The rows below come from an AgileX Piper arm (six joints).
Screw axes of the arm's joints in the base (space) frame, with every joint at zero. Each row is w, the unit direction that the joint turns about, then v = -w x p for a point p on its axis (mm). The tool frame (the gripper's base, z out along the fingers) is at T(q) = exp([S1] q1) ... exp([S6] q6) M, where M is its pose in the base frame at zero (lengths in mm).
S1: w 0 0 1 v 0 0 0
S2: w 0 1 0 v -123 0 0
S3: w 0 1 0 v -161.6 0 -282.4
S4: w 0.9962 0 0.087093 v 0 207.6 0
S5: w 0 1 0 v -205.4 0 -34.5
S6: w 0.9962 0 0.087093 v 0 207.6 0
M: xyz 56.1 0 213.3 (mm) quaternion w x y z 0.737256 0 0.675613 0
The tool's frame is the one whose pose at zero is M.
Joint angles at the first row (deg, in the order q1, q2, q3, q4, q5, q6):
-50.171 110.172 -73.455 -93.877 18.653 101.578
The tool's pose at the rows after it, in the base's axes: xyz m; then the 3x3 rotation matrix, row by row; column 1 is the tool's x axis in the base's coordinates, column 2 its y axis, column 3 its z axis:
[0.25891 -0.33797 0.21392], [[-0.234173 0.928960 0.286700], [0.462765 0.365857 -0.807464], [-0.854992 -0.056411 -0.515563]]
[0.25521 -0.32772 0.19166], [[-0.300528 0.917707 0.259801], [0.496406 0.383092 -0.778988], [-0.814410 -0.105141 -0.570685]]
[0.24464 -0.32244 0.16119], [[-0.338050 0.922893 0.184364], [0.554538 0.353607 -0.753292], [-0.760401 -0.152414 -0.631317]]
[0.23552 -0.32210 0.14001], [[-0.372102 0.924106 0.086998], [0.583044 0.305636 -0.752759], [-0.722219 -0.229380 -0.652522]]
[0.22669 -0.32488 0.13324], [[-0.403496 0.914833 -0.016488], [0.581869 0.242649 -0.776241], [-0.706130 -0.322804 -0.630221]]
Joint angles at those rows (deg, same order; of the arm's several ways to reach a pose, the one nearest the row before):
-48.647 109.160 -71.633 -88.764 18.563 96.576
-47.964 109.727 -68.022 -88.659 19.192 95.219
-48.096 111.803 -64.569 -88.784 21.468 96.025
-48.097 114.210 -63.125 -89.075 25.980 96.157
-48.097 115.538 -62.853 -89.445 32.055 95.326

